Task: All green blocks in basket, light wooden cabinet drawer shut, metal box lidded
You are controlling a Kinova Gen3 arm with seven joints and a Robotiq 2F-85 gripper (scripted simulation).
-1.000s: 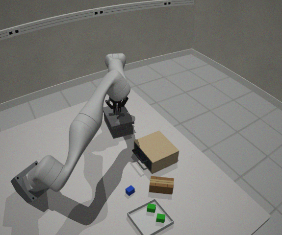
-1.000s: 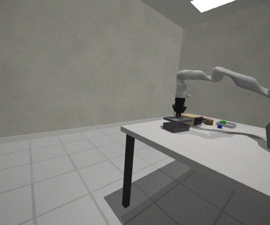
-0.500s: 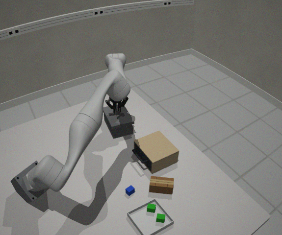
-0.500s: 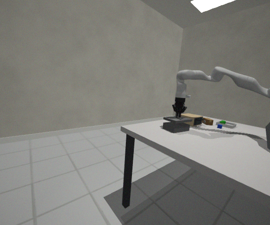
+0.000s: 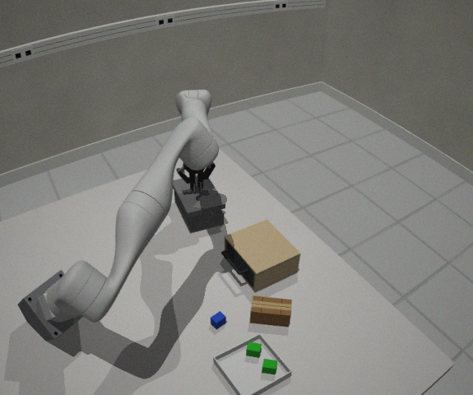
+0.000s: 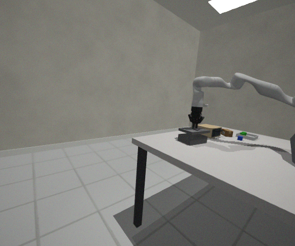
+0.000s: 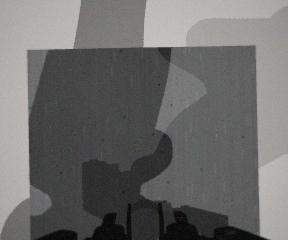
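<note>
Now: hand 30 mm above the knobbed lid. Also, from my hand: blue block (410 mm to the right, 250 mm behind, 100 mm below); light wooden cabinet (320 mm to the right, 80 mm below, 10 mm behind); darker brown wooden box (490 mm to the right, 120 mm behind, 80 mm below).
</note>
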